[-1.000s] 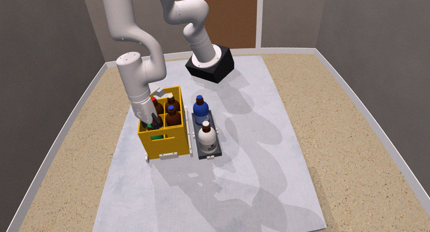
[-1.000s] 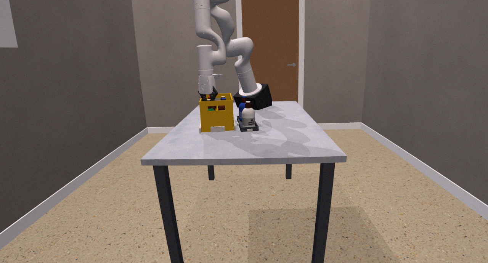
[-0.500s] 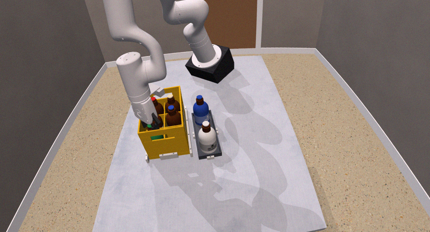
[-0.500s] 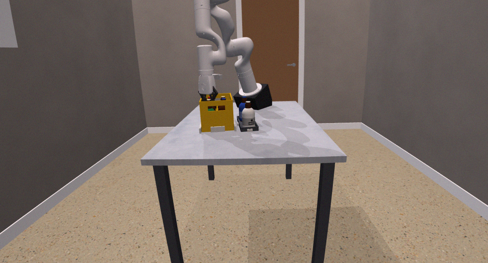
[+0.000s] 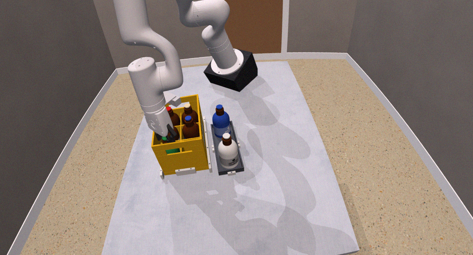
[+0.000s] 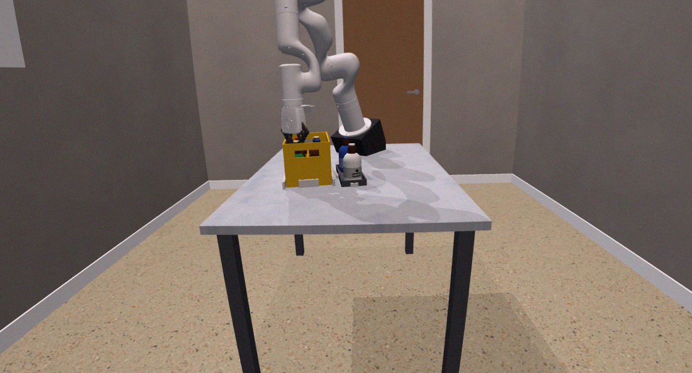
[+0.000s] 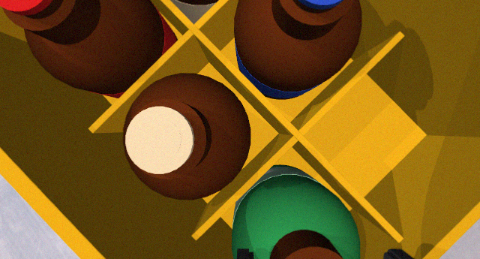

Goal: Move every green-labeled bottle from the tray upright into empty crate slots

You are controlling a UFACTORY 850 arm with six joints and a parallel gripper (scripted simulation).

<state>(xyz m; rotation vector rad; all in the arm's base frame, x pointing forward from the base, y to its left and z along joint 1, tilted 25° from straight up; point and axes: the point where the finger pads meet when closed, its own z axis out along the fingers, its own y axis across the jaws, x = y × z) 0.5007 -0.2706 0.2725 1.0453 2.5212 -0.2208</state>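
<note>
Right now my hand is 70 mm above the green-labeled bottle. Also, from my hand: white-labeled bottle 220 mm to the left, 70 mm below, 50 mm ahead; blue-labeled bottle 230 mm to the left, 120 mm behind, 70 mm below; yellow crate 90 mm behind, 80 mm below, 50 mm to the left.
</note>
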